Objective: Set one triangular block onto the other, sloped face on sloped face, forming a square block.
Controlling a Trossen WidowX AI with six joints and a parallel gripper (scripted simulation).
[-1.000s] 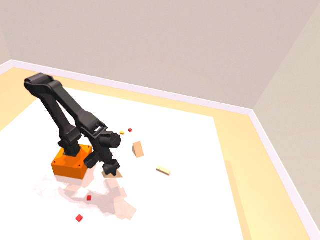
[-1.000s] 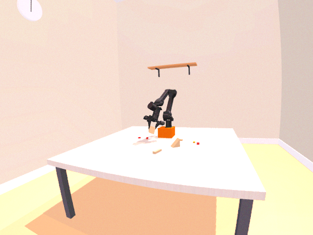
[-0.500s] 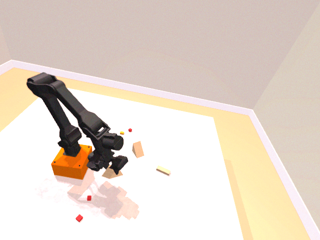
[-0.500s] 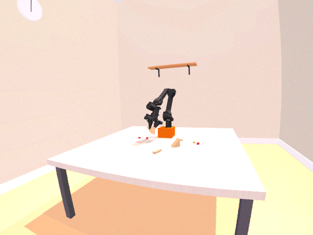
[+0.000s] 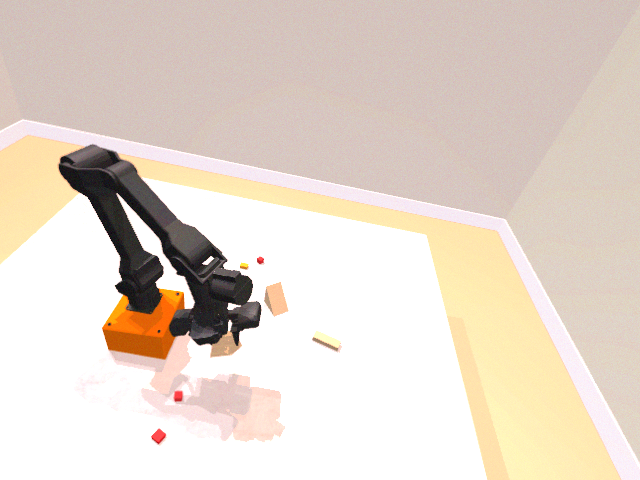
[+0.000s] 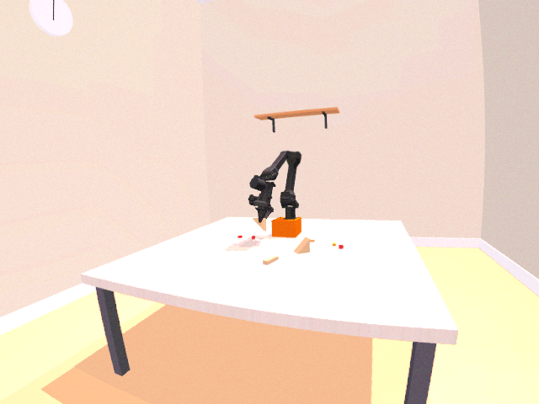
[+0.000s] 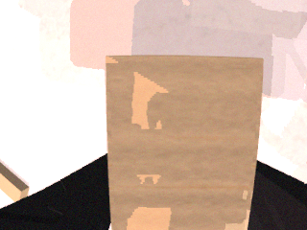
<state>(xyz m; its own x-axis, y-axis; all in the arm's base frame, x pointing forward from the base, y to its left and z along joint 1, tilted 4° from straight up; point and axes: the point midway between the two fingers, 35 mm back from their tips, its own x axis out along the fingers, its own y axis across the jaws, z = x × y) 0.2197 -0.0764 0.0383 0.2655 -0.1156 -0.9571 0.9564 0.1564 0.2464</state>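
The tan triangular block lies 1 cm above my gripper tip. From my gripper tip the other things lie so: yellow bit: 6 cm behind, 36 cm to the left, 10 cm below; then tan plank: 24 cm ahead, 15 cm to the left, 10 cm below.
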